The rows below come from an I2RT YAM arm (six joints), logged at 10 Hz.
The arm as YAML. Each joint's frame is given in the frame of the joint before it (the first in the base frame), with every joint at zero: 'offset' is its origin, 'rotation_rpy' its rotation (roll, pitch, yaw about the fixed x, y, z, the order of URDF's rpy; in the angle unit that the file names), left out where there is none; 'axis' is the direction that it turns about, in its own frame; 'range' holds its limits. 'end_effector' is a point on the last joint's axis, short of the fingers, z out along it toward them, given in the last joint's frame.
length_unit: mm
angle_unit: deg
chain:
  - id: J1
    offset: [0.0, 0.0, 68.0]
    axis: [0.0, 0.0, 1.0]
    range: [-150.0, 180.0]
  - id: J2
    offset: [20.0, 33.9, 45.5]
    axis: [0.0, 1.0, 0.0]
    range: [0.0, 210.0]
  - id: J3
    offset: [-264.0, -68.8, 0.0]
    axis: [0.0, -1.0, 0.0]
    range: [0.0, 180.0]
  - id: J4
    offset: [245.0, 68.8, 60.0]
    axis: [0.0, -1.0, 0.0]
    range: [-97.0, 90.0]
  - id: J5
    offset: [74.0, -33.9, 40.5]
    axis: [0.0, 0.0, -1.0]
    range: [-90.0, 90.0]
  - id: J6
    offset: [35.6, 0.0, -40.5]
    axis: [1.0, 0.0, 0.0]
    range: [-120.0, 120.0]
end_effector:
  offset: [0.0, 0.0, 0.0]
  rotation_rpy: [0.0, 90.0, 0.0]
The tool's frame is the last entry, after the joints.
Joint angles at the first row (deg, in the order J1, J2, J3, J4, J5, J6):
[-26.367 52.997 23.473 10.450 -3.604 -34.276]
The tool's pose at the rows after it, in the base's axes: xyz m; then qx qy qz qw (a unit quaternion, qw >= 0):
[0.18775 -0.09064 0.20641 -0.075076 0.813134 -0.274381 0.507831]
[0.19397 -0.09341 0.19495 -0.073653 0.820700 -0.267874 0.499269]
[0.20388 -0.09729 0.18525 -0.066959 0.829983 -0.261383 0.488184]
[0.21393 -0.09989 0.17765 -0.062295 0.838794 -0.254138 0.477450]
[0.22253 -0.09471 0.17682 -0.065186 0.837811 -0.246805 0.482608]
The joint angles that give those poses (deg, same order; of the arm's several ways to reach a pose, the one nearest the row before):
[-26.280 54.925 21.098 14.309 -2.991 -34.717]
[-26.193 58.963 20.481 17.480 -2.901 -34.456]
[-25.843 64.147 21.091 20.290 -2.111 -33.664]
[-25.228 68.722 22.234 21.967 -1.319 -32.875]
[-23.120 70.660 23.026 23.281 -0.441 -31.733]

